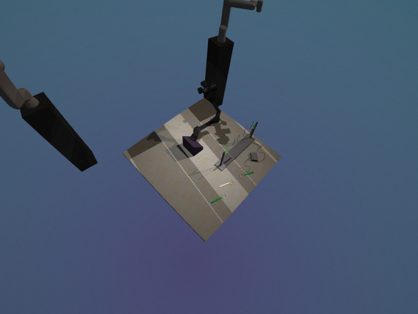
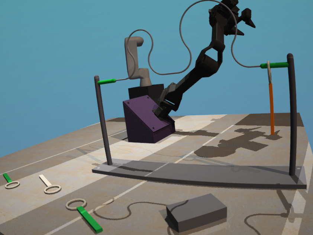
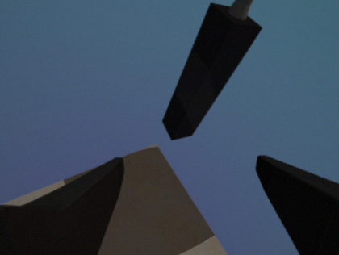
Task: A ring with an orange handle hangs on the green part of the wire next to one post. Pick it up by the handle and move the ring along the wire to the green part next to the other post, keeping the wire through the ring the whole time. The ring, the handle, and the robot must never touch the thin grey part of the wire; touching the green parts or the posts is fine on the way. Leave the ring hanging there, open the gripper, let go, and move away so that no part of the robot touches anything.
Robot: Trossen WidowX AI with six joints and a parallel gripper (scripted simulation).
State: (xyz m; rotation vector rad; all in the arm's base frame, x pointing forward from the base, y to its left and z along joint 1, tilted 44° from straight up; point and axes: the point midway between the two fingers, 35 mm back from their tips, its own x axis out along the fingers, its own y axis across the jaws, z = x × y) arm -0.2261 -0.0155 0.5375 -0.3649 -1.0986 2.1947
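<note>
My gripper tip is now 62 cm short of the ring with orange handle, 20 cm to the right of it and 23 cm above it. The rest, counted from my gripper tip: green-handled ring (94 cm ahead, 14 cm to the right, 44 cm below); grey block (84 cm ahead, 10 cm to the left, 44 cm below); white-handled ring (91 cm ahead, 36 cm to the right, 44 cm below).
</note>
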